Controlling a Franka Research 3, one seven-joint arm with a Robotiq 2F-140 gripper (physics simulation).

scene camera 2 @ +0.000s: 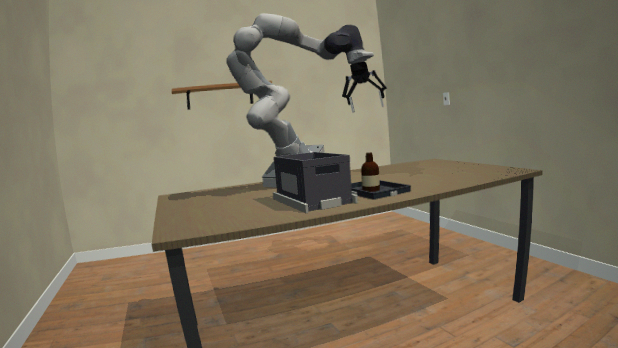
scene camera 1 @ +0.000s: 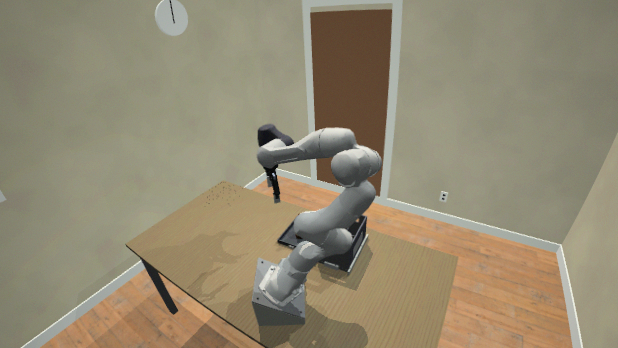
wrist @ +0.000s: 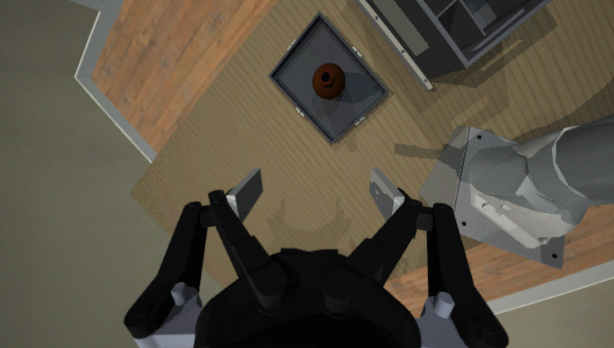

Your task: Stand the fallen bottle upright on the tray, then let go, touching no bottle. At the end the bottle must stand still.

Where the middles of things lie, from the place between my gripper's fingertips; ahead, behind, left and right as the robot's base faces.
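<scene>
Brown bottle (wrist: 329, 82): my hand 10 cm short of it, 9 cm to the left of it, 26 cm above it.
</scene>
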